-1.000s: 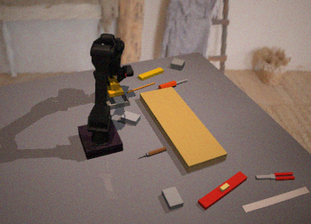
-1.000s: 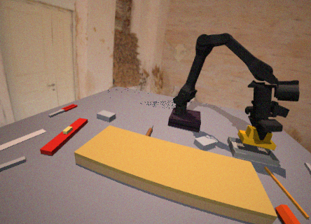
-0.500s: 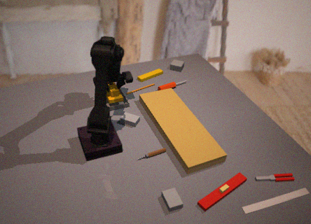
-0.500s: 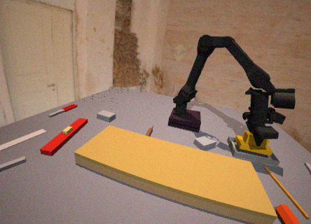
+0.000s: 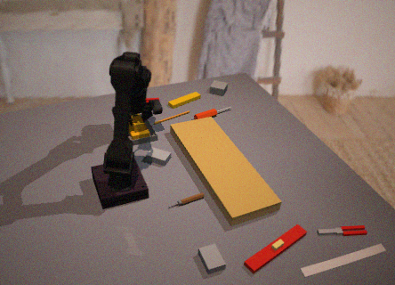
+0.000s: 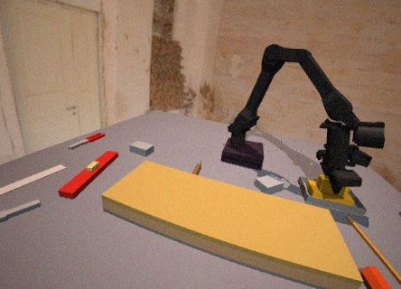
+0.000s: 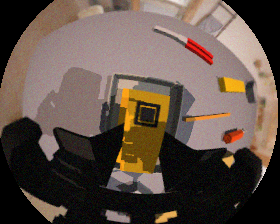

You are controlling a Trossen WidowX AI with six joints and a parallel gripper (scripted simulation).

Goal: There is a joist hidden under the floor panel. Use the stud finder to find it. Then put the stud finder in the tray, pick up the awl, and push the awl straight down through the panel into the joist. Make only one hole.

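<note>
My gripper tip is now 1 cm to the left of the grey tray and 2 cm above it. From my gripper tip the other things lie so: yellow stud finder (1 cm to the left, 2 cm above); then pencil (16 cm ahead, 7 cm to the left, 3 cm below); then yellow block (24 cm ahead, 20 cm to the left, 2 cm below).
</note>
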